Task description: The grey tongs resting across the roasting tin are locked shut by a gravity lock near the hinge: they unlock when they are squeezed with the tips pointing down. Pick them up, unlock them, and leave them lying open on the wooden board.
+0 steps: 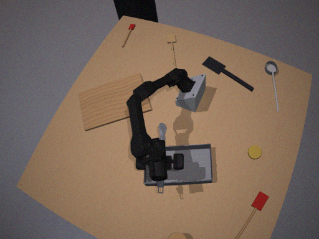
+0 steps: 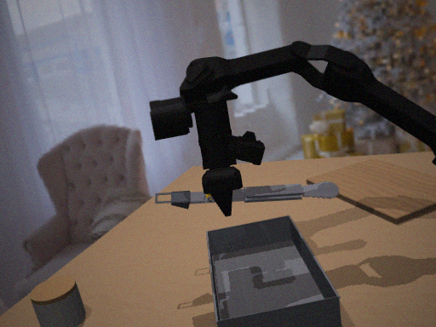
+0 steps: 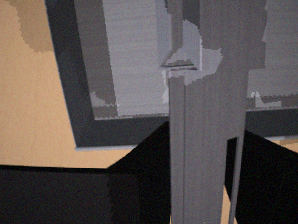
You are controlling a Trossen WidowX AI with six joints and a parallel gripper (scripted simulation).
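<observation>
Right now my gripper tip is 90 mm above the grey roasting tin, 70 mm past it and 40 mm to the right of it. From my gripper tip the other things lie so: wooden board: 430 mm to the right, 220 mm behind, 110 mm below; then red-headed spatula: 460 mm to the left, 120 mm below, 10 mm behind; then yellow lock piece: 40 mm above, 20 mm ahead, 10 mm to the left.
</observation>
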